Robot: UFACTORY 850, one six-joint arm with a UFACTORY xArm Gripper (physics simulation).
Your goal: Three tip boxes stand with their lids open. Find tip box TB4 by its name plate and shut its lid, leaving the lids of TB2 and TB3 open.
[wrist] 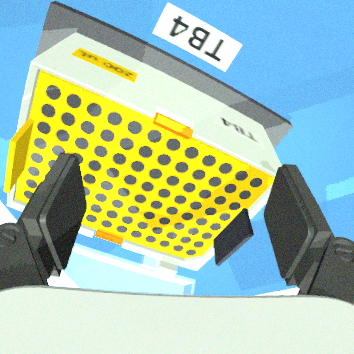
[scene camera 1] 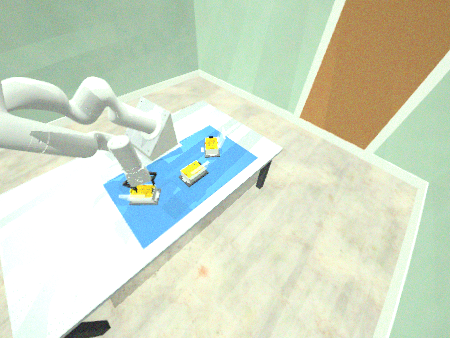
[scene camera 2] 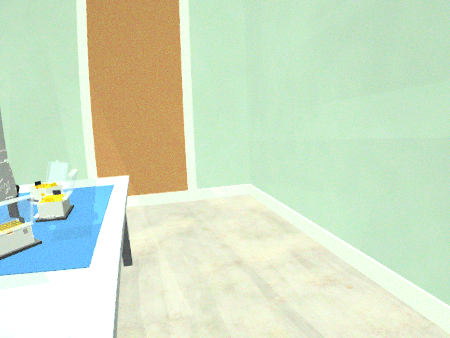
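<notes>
Tip box TB4 (scene camera 1: 143, 197) (scene camera 2: 15, 241) (wrist: 150, 172) stands at the left of the mat in scene camera 1, full of yellow rack with holes. Its name plate (wrist: 197, 36) reads TB4 in the wrist view. Its clear lid (scene camera 1: 124, 197) (wrist: 130, 272) stands open along the box side nearer the gripper body in the wrist view, partly hidden by that body. My gripper (scene camera 1: 143, 187) (wrist: 176, 184) is open and empty, just over the box; in the wrist view one finger overlaps the rack and the other is beside the opposite end. Whether they touch is unclear.
Two other tip boxes, the middle one (scene camera 1: 194, 172) (scene camera 2: 54, 208) and the far one (scene camera 1: 212, 146) (scene camera 2: 46, 191), stand with lids open; their names are unreadable. All stand on a blue mat (scene camera 1: 150, 230) (scene camera 2: 75, 255) on a white table (scene camera 1: 65, 240) (scene camera 2: 65, 300).
</notes>
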